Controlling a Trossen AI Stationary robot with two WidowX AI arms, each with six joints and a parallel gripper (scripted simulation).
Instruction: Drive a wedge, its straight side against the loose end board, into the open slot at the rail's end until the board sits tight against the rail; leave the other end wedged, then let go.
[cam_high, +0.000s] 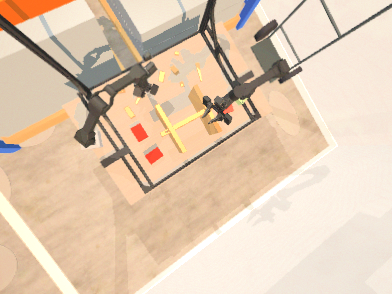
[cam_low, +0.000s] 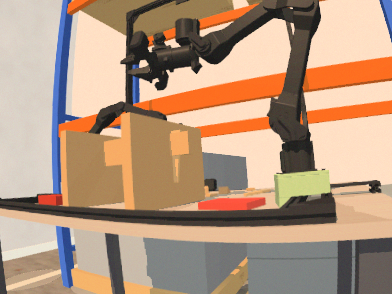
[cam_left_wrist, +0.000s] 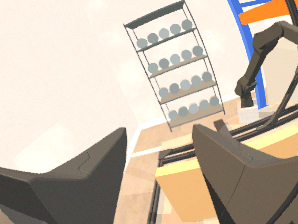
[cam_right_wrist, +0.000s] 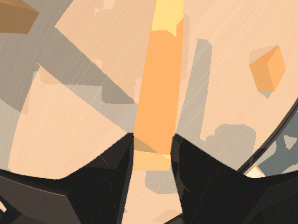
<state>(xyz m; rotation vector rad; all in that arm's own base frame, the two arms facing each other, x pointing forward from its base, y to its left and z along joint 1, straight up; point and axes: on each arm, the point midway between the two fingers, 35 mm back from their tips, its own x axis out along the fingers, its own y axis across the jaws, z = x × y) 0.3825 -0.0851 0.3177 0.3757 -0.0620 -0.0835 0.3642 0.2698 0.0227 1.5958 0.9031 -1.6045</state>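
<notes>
Right now my right hand is 13 cm to the left of the wedge, 11 cm short of it and 9 cm above it.
</notes>
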